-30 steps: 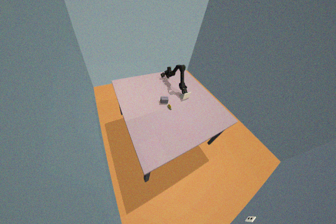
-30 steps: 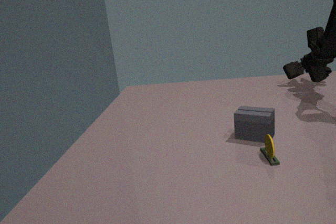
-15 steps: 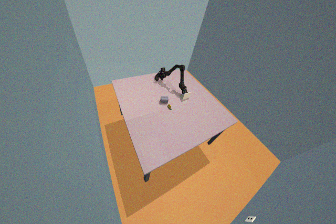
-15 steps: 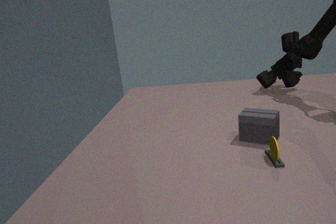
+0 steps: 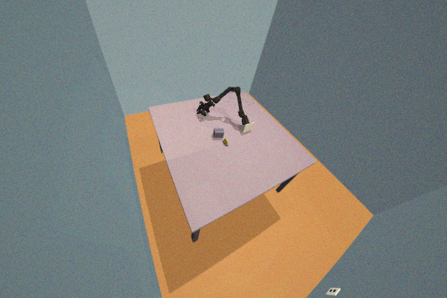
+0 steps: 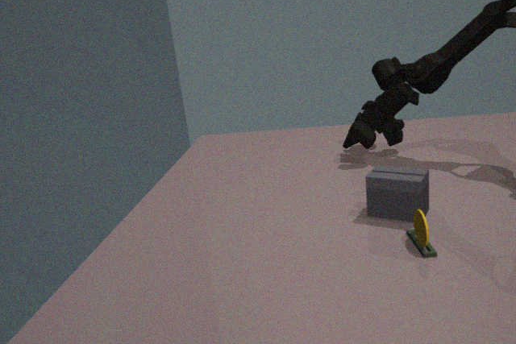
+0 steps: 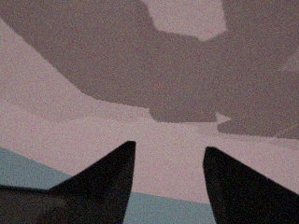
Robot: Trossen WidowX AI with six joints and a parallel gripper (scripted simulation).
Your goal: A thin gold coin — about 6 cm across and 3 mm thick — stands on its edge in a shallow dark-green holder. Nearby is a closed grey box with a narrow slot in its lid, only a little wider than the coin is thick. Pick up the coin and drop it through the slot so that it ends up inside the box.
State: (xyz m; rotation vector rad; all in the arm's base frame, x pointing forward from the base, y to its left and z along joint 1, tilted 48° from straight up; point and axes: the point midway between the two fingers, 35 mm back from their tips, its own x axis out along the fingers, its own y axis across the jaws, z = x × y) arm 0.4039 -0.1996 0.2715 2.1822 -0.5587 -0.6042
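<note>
The gold coin is 48 cm to the left of my gripper tip, 14 cm behind it and 1 cm above it.
</note>
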